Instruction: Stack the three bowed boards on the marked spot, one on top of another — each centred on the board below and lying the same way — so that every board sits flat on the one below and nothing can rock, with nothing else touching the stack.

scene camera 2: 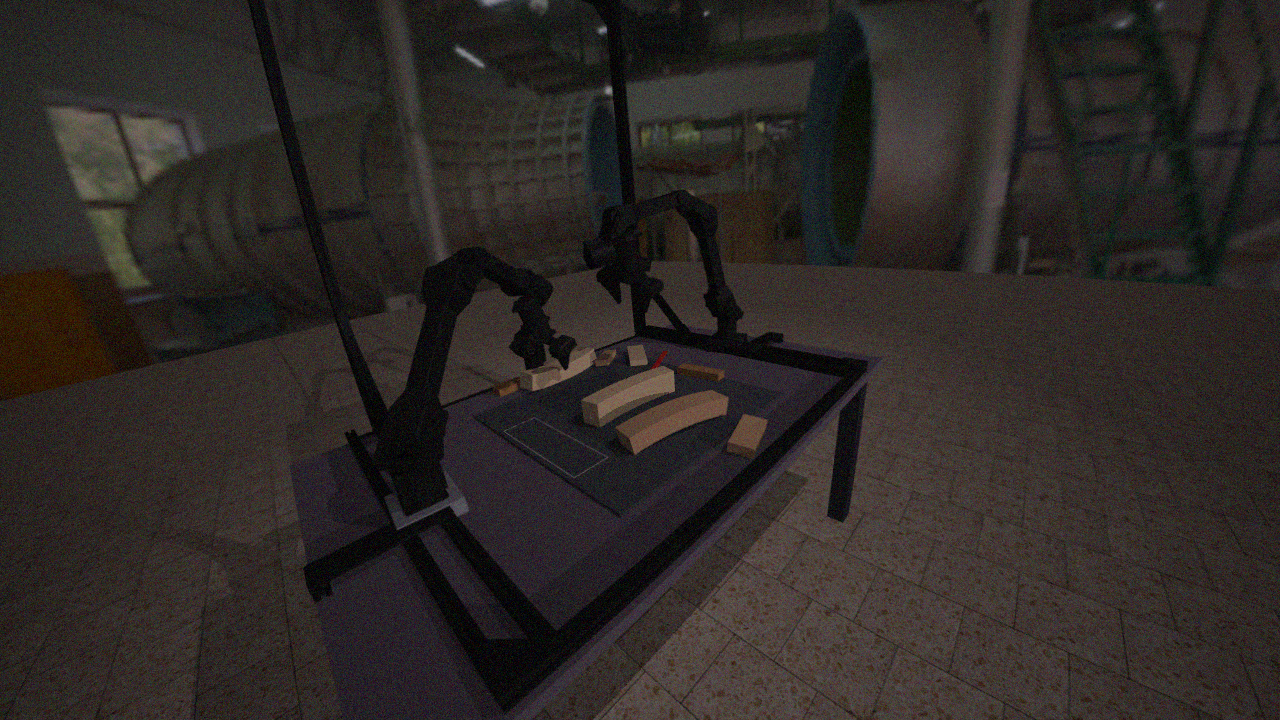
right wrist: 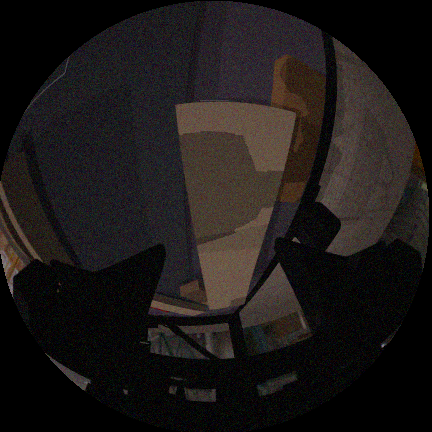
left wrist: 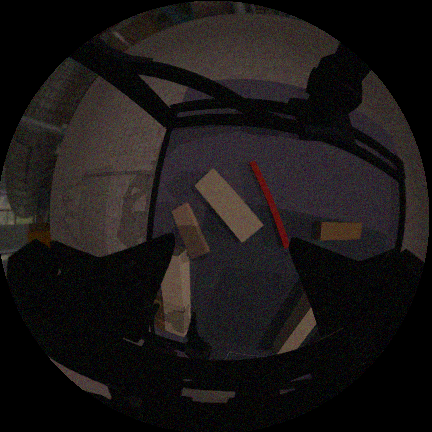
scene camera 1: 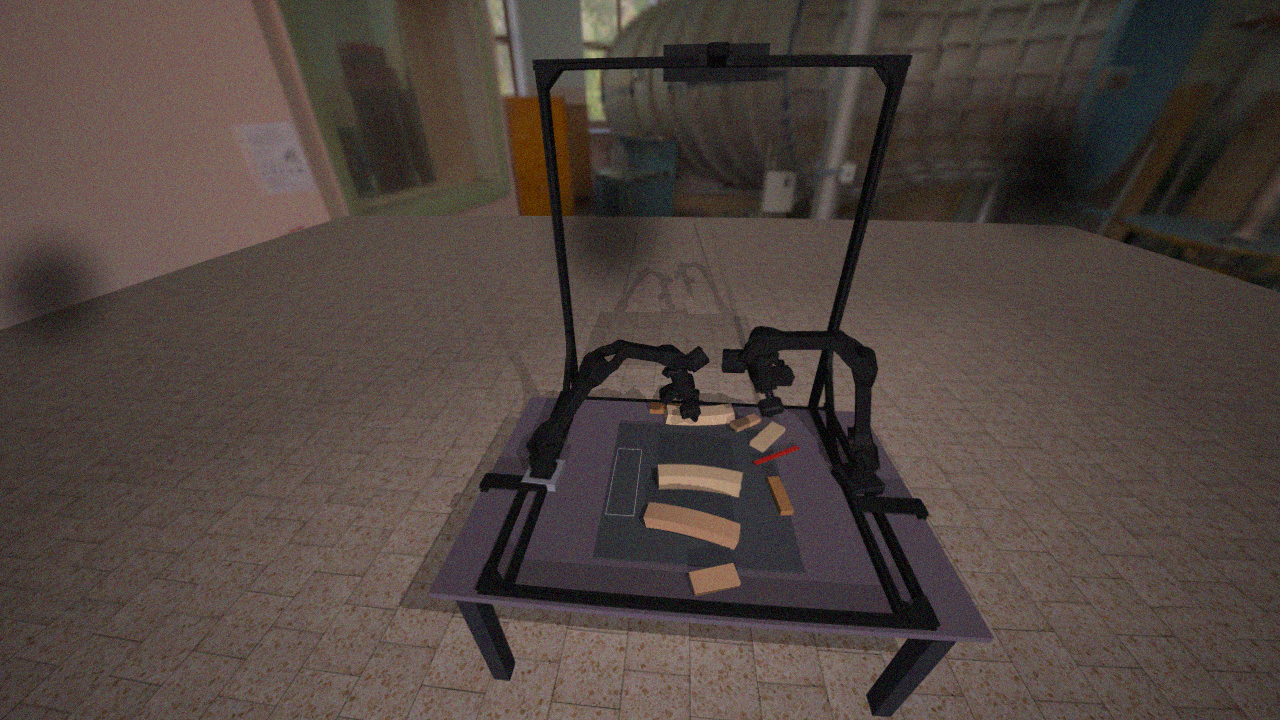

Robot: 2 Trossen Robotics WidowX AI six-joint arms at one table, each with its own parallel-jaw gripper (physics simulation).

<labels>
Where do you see a marked spot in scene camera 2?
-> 592,459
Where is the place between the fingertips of my left gripper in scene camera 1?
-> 766,404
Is my left gripper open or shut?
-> Open.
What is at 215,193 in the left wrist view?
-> A pale block.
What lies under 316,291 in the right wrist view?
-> My right gripper.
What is my left gripper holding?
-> Nothing.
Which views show my right gripper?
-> Scene camera 2, the right wrist view, the left wrist view and scene camera 1: all of them.
</labels>
